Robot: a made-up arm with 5 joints.
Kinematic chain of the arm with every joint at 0, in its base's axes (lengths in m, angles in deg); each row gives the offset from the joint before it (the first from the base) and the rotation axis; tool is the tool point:
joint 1: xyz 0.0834 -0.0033 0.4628 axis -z
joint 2: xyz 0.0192 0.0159 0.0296 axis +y
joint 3: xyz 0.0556 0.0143 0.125 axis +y
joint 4: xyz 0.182 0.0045 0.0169 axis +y
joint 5: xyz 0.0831 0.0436 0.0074 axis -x
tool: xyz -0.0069 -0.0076 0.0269
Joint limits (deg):
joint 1: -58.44..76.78
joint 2: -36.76..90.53
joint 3: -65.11..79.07
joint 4: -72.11..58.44
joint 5: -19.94..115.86
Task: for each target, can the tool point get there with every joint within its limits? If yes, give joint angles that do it. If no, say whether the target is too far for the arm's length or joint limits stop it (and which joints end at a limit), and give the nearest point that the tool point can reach.
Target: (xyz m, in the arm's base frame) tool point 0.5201 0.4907 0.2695
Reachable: no: too far | nearest point 0.3539 0.3026 0.3570 | short by 0.266 m
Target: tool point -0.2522 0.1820 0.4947
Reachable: no: joint limits stop it (at a limit: joint 2, joint 3) | nearest point -0.0455 0.0678 0.4186 | short by 0.248 m
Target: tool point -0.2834 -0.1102 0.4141
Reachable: no: joint limits stop it (at a limit: joint 1, joint 2, joint 3) | nearest point -0.0638 -0.0409 0.3947 | short by 0.231 m
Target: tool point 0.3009 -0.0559 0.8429
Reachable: yes | joints 35.54 1.15 -48.33 -5.20 26.83
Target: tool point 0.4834 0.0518 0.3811
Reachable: yes | joints 3.99 67.66 -45.21 41.82 25.09
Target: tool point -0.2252 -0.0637 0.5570
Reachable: no: joint limits stop it (at a limit: joint 1, joint 2, joint 3, joint 4) | nearest point -0.0544 -0.0248 0.4363 | short by 0.213 m
